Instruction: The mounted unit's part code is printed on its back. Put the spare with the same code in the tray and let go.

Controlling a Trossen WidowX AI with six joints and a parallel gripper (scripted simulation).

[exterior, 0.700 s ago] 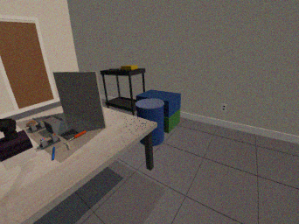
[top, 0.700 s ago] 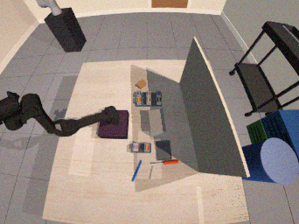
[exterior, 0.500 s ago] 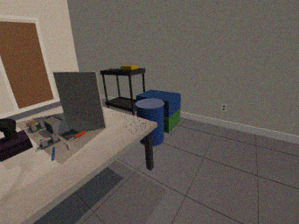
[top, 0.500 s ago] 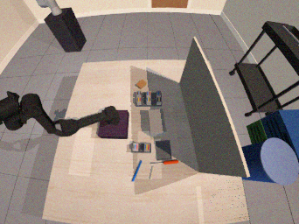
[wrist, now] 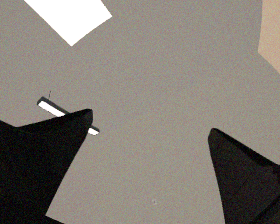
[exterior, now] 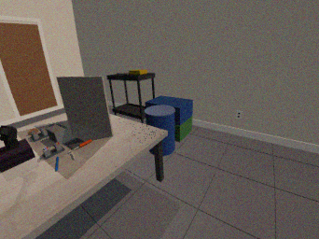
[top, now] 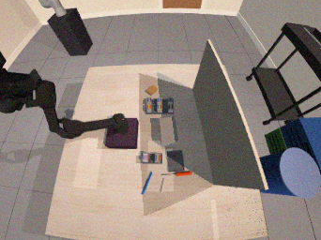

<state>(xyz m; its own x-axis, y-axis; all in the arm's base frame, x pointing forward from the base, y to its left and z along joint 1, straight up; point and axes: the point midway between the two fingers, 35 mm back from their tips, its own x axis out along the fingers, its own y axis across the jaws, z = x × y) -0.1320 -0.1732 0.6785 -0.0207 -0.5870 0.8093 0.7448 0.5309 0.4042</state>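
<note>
Now: the tall grey panel 660 mm ahead of my gripper tip, 560 mm below it and 250 mm to the left of it. Also, from my gripper tip: blue pen: 780 mm below, 310 mm ahead, 110 mm to the right; then grey mounted unit: 730 mm below, 420 mm ahead, 210 mm to the left.
</note>
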